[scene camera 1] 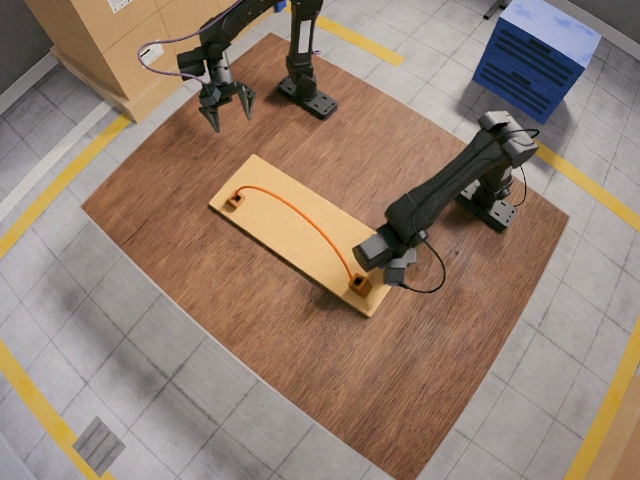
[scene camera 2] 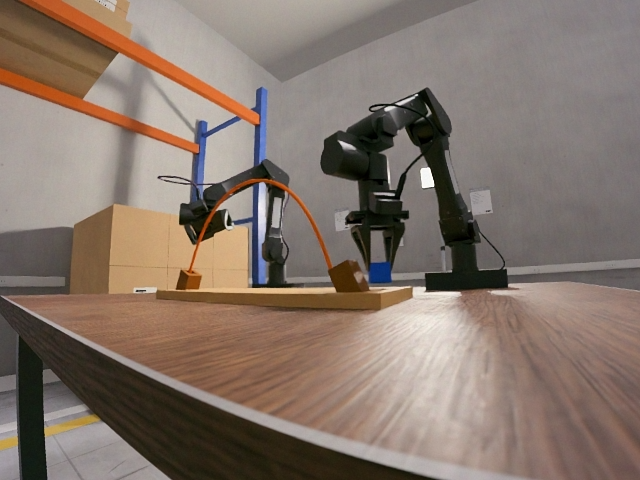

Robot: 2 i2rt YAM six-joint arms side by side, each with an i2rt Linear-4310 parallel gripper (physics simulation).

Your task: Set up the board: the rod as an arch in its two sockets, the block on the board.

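Places are measured from the left arm's base along level axes (x up, y ahead, z left), in centimetres.
Pixels of known places: left gripper, between the fingertips: [scene camera 2: 379, 271]; right gripper, between the fingertips: [scene camera 1: 233, 126] [scene camera 2: 209, 234]; left arm's base, origin of its link: [scene camera 1: 482, 198] [scene camera 2: 465, 275]; right arm's base, origin of its link: [scene camera 1: 306, 95] [scene camera 2: 277, 286].
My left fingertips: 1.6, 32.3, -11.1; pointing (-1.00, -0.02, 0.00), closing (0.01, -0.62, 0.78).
Note:
Ahead of a thing's pixels: the offset from my left fingertips to its top centre, as dx, dy, dz. "pt": to the spot under its first point. Level surfaces: height alone.
The orange rod [scene camera 1: 305, 215] [scene camera 2: 263, 180] stands as an arch over the pale wooden board [scene camera 1: 289, 235] [scene camera 2: 268, 298]. Its ends meet the small socket {pt -1.9, +10.7, -40.9} [scene camera 1: 235, 200] [scene camera 2: 189, 279] at the board's left end and the larger socket {pt +1.5, +9.3, -1.3} [scene camera 1: 360, 285] [scene camera 2: 349, 276] at its right end. In scene camera 2, my left gripper [scene camera 2: 380, 264] is shut on the blue block {+1.4, -0.2, -0.1} [scene camera 2: 379, 272], pointing down, with the block low behind the board's right end. In scene camera 1 its own arm hides its fingers and the block. My right gripper [scene camera 1: 233, 124] is open and empty, raised beyond the board's far left end.
The left arm reaches in from the right, over the board's right end. The brown table {dx -5.0} [scene camera 1: 413, 372] [scene camera 2: 439, 361] carries both arm bases. Cardboard boxes [scene camera 1: 134, 41] [scene camera 2: 139, 242] stand behind at the left. A blue cabinet [scene camera 1: 532, 67] stands on the floor at the upper right.

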